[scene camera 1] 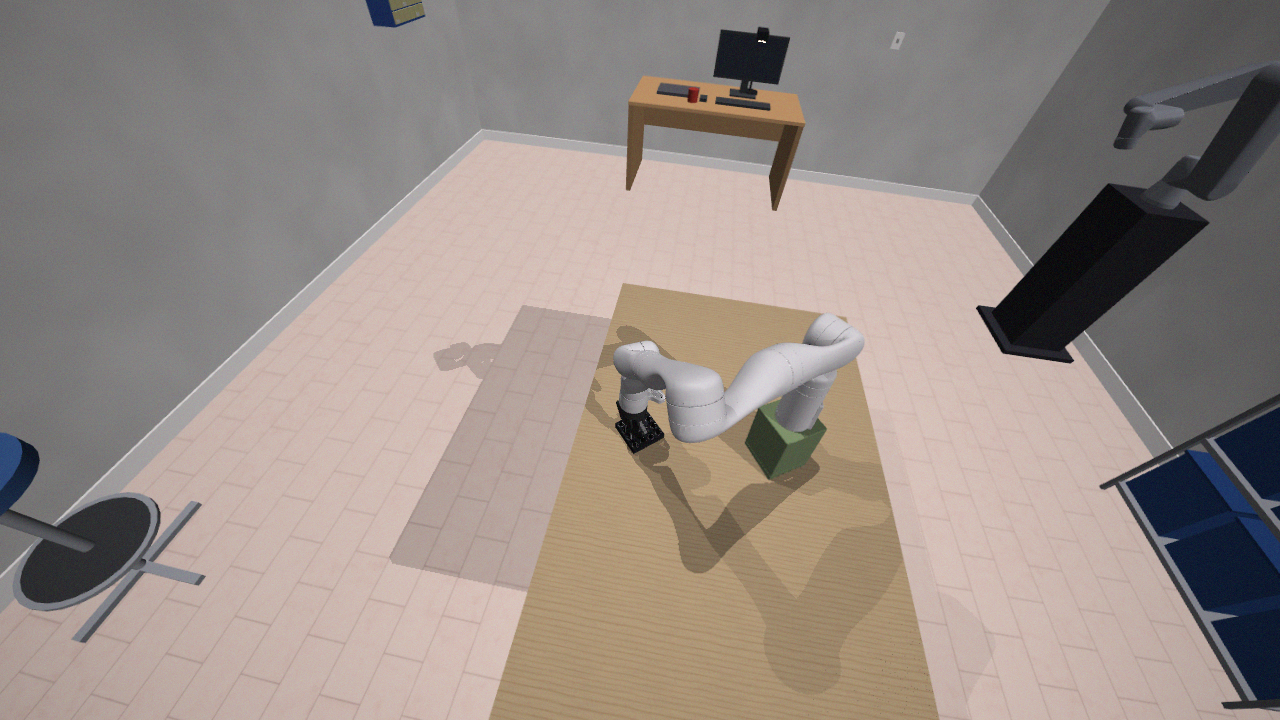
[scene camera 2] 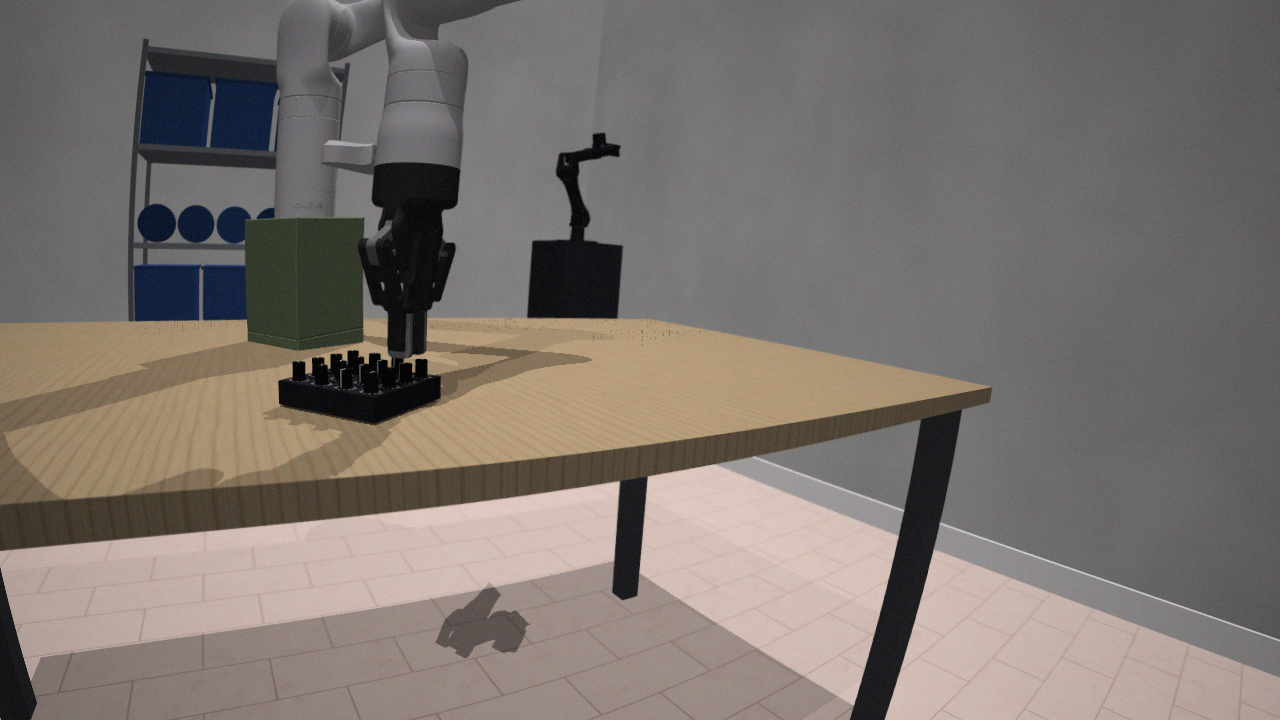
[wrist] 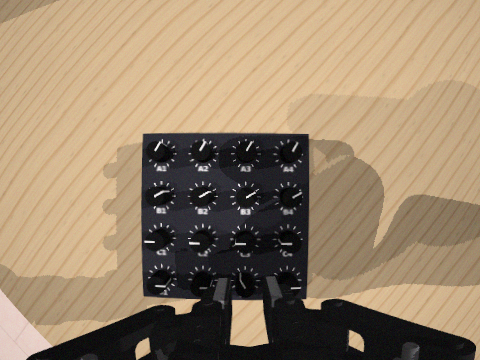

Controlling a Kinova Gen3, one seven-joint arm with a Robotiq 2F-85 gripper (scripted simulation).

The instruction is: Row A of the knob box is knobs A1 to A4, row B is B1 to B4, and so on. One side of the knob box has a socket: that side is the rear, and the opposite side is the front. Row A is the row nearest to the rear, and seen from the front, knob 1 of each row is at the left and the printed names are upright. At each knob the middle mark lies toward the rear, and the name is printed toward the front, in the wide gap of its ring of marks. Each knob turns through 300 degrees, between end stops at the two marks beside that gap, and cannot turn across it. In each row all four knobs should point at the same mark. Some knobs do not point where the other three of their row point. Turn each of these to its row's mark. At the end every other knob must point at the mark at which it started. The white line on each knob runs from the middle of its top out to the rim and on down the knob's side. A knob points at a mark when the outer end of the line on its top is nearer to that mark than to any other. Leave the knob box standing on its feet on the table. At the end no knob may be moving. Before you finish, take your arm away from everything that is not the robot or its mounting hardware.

Labels:
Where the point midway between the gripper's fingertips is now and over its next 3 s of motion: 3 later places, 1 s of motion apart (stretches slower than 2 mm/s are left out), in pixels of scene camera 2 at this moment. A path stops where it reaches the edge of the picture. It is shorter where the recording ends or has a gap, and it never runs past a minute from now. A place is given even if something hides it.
My gripper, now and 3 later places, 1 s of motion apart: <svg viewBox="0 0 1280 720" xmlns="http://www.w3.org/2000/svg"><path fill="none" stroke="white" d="M407 355L406 370L401 333L403 325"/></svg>

